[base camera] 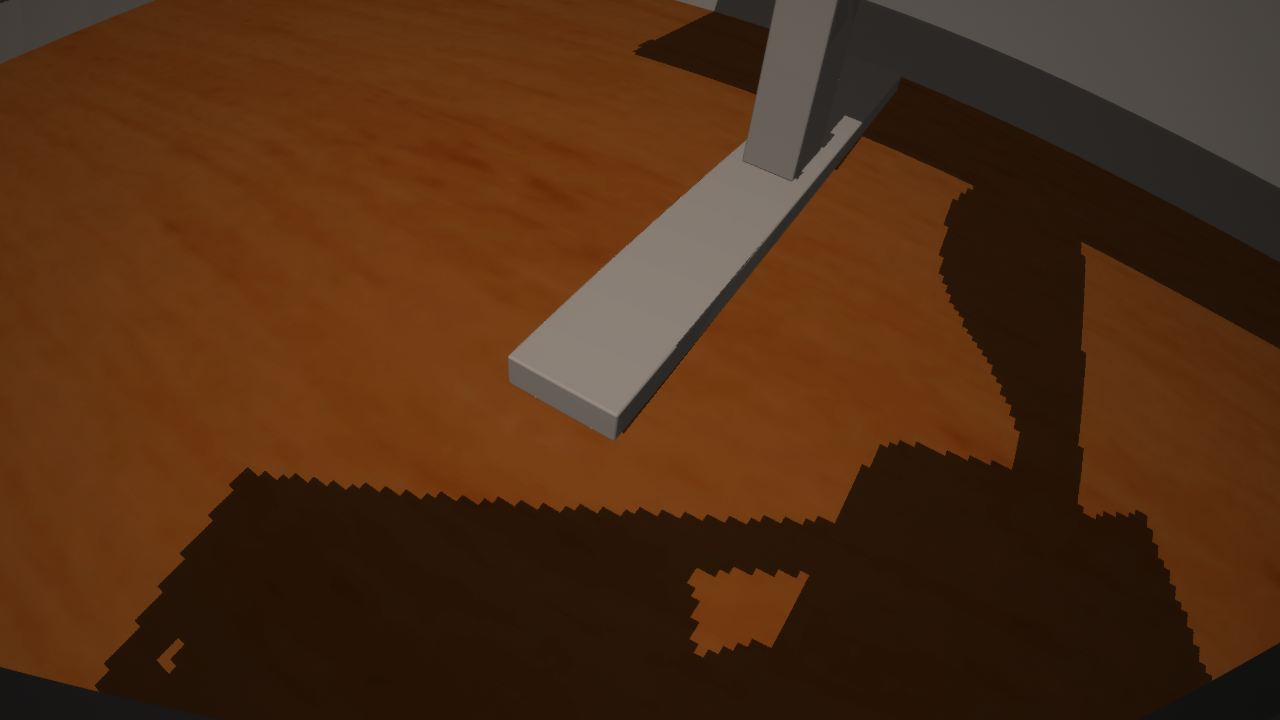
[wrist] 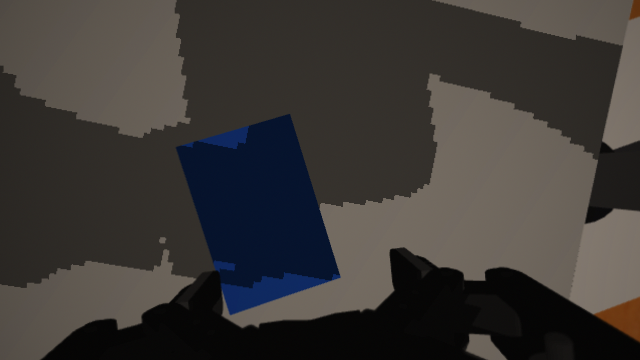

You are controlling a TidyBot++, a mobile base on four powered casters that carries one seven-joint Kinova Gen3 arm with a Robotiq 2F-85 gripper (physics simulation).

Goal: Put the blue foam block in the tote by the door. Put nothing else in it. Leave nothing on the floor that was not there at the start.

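Frame: origin at the arm's base, x ahead, y left, z up, level; centimetres.
Seen in the pictures: gripper, fingertip midpoint: (wrist: 307,278).
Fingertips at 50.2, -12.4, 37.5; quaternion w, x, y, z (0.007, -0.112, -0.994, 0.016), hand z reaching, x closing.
Offsets run from my fingertips to a thing's top centre, as dx, dy, dz. "spot": to the spot under its first point. Level surfaces: height alone.
The blue foam block @[+1.3, -3.8, -0.6] (wrist: 257,200) lies flat on a pale table top @[dz -5.1] (wrist: 500,210) in the wrist view, left of centre and slightly turned, mostly in shadow. My gripper (wrist: 307,278) is open and empty. Its fingertips show at the bottom of the wrist view. The block's lower end shows between them, nearer the left fingertip, which covers a bit of its left edge. The gap between fingertips and block in height is hard to judge. The tote and the door do not show in either view.
In the base camera view a pale table foot @[spot: +1.5, +6.6, -74.6] (base camera: 662,259) with an upright leg @[spot: +15.4, -3.4, -65.2] (base camera: 792,80) stands on the orange wooden floor @[dz -77.1] (base camera: 358,295), near a grey wall (base camera: 1118,80). In the wrist view the table's edge runs down the right side, with a dark rounded part (wrist: 617,177) beyond it.
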